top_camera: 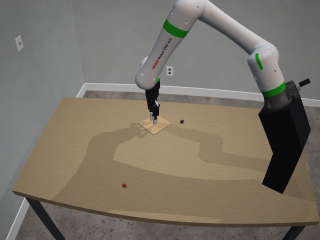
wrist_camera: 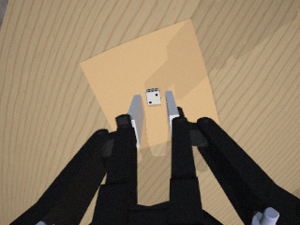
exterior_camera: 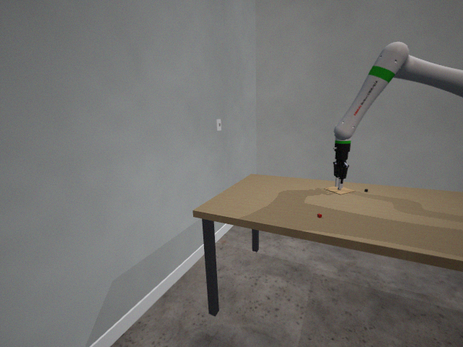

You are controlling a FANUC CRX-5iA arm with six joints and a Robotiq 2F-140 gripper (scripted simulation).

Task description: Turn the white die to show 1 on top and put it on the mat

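My gripper is now 40 mm above the white die. From my hand the other things lie so: tan mat 50 mm below; then black die 170 mm behind, 20 mm to the right, 50 mm below; then red die 120 mm ahead, 480 mm to the left, 50 mm below.
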